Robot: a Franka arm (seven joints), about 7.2 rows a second.
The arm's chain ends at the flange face. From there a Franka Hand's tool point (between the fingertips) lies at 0.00 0.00 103.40 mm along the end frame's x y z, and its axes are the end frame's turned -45 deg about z.
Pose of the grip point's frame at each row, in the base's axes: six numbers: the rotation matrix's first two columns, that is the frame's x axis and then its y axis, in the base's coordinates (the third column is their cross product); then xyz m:
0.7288, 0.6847, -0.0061, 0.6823, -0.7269, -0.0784, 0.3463, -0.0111, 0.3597
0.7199, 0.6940, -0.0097, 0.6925, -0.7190, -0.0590, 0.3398, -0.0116, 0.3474
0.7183, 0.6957, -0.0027, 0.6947, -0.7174, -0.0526, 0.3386, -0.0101, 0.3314
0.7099, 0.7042, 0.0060, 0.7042, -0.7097, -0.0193, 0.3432, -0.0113, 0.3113
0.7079, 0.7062, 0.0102, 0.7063, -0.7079, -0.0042, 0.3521, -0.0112, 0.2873
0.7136, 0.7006, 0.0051, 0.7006, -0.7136, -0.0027, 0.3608, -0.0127, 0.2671
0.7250, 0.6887, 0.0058, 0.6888, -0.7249, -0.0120, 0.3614, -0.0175, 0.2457
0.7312, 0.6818, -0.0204, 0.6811, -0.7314, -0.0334, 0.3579, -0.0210, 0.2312
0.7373, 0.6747, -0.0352, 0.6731, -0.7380, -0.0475, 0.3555, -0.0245, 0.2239
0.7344, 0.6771, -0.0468, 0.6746, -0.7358, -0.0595, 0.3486, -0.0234, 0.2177
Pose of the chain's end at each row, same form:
0.9978, -0.0298, -0.0598, -0.0329, -0.9982, -0.0511, 0.3523, -0.0166, 0.4628
0.9987, -0.0177, -0.0486, -0.0194, -0.9991, -0.0349, 0.3448, -0.0153, 0.4506
0.9991, -0.0153, -0.0391, -0.0167, -0.9992, -0.0353, 0.3426, -0.0138, 0.4347
0.9999, -0.0039, -0.0094, -0.0040, -0.9998, -0.0179, 0.3442, -0.0132, 0.4147
1.0000, -0.0012, 0.0042, -0.0011, -0.9999, -0.0102, 0.3517, -0.0123, 0.3907
1.0000, -0.0092, 0.0017, -0.0092, -1.0000, -0.0055, 0.3606, -0.0133, 0.3705
0.9997, -0.0256, -0.0044, -0.0256, -0.9996, -0.0126, 0.3618, -0.0188, 0.3491
0.9986, -0.0351, -0.0380, -0.0354, -0.9993, -0.0092, 0.3618, -0.0221, 0.3345
0.9973, -0.0448, -0.0585, -0.0454, -0.9989, -0.0087, 0.3615, -0.0257, 0.3271
0.9963, -0.0415, -0.0752, -0.0423, -0.9991, -0.0090, 0.3563, -0.0247, 0.3208

